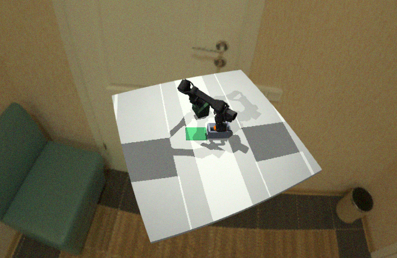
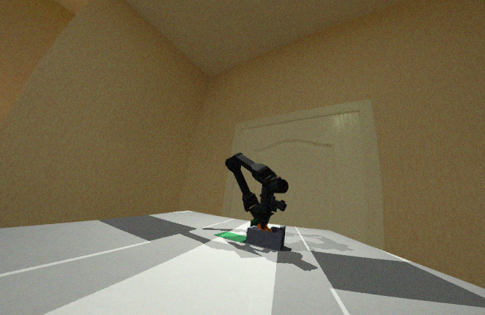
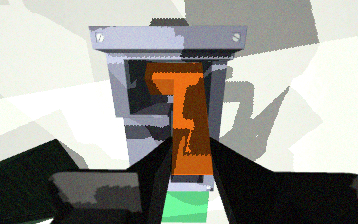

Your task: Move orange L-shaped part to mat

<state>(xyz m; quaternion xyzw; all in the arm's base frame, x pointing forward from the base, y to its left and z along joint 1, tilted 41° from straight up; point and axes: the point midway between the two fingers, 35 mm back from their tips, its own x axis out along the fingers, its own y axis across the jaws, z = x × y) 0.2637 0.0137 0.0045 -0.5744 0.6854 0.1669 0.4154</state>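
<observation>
My gripper tip is 1 cm past the grey tray, 1 cm to the right of it and 8 cm above it. The rest, counted from my gripper tip: orange L-shaped part: 4 cm to the left, 3 cm below; then green mat: 7 cm behind, 13 cm to the right, 8 cm below.
</observation>
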